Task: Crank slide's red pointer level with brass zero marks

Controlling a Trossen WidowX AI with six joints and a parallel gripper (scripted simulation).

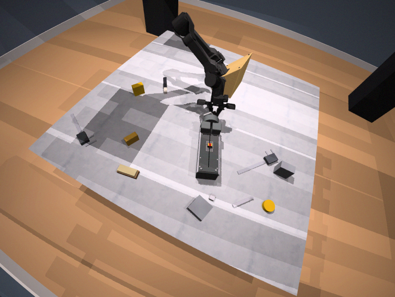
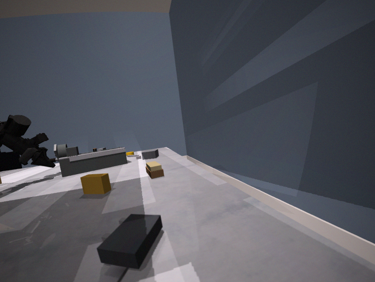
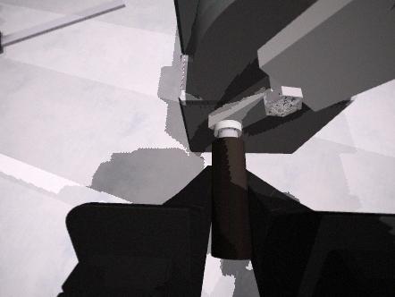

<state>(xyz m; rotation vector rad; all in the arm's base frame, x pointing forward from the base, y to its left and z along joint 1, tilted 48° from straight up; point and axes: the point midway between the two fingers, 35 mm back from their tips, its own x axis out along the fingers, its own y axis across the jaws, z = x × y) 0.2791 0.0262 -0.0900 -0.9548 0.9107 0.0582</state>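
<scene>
Now: gripper tip 2 cm past the dark brown crank handle, 1 cm to the left of it and 3 cm below it. Round my gripper tip: tan block 42 cm ahead, 19 cm to the right, 2 cm below; yellow cube 2 cm ahead, 46 cm to the right, 1 cm below; red pointer 16 cm ahead, 5 cm to the left, 4 cm above.
</scene>
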